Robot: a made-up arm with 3 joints. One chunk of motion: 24 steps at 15 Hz.
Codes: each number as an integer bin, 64 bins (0 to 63) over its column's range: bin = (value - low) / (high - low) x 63, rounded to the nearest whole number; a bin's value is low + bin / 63 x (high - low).
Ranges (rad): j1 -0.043..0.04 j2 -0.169..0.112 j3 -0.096..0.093
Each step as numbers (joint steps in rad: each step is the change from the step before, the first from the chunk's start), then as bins.
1 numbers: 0.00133 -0.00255 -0.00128
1 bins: 34 37 32
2 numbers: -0.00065 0.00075 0.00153
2 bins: 32 38 33
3 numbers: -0.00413 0.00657 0.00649
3 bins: 30 39 34
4 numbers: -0.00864 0.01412 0.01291
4 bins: 26 41 36
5 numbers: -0.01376 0.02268 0.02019
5 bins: 22 43 39
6 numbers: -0.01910 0.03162 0.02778
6 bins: 18 45 41
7 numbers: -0.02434 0.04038 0.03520
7 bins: 14 47 44
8 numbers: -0.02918 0.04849 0.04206
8 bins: 10 49 46
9 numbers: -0.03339 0.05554 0.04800
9 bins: 7 50 48
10 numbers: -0.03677 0.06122 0.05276
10 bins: 5 52 50
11 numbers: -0.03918 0.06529 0.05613
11 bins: 3 53 51
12 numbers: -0.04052 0.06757 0.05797
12 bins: 2 53 51
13 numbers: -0.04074 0.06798 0.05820
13 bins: 2 53 51
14 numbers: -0.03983 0.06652 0.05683
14 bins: 2 53 51
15 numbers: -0.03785 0.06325 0.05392
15 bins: 4 52 50
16 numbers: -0.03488 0.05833 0.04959
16 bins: 6 51 49
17 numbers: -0.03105 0.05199 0.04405
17 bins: 9 50 47
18 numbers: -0.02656 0.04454 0.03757
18 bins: 12 48 45
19 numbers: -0.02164 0.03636 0.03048
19 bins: 16 46 42
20 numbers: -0.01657 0.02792 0.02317
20 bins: 20 44 40
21 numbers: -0.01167 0.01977 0.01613
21 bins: 24 42 37
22 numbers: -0.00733 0.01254 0.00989
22 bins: 27 41 35
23 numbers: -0.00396 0.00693 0.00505
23 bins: 30 39 34
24 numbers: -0.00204 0.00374 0.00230
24 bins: 31 39 33
